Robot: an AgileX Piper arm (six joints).
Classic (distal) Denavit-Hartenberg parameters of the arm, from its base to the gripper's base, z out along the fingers. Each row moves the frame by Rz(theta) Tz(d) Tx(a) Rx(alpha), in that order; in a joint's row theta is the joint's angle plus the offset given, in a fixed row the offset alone. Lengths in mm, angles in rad.
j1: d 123, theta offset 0, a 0, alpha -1.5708
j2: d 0, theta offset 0.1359, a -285.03, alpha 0
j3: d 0, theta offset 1.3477, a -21.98, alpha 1.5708
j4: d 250.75, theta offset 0, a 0, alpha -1.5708
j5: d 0, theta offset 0, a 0, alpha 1.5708
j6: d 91, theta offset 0, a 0, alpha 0
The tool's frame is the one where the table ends.
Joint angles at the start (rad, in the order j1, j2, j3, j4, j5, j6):
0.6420 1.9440 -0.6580 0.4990 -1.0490 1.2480
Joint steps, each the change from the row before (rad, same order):
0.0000 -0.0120 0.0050 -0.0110 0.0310 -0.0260
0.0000 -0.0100 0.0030 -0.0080 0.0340 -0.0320
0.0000 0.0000 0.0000 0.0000 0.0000 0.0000
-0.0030 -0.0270 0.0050 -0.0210 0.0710 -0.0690
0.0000 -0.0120 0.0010 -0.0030 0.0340 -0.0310
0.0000 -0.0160 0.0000 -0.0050 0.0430 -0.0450
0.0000 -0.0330 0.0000 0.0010 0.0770 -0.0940
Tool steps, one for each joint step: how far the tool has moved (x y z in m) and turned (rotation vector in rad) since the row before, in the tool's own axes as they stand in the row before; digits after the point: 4 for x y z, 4 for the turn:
0.0008 0.0002 -0.0018 0.0198 0.0187 -0.0288
0.0009 -0.0003 -0.0013 0.0229 0.0179 -0.0336
0.0000 0.0000 0.0000 0.0000 0.0000 0.0000
0.0009 0.0015 -0.0030 0.0385 0.0388 -0.0724
0.0005 0.0006 -0.0014 0.0192 0.0156 -0.0291
0.0006 0.0014 -0.0018 0.0210 0.0211 -0.0430
0.0001 0.0033 -0.0040 0.0347 0.0335 -0.0830

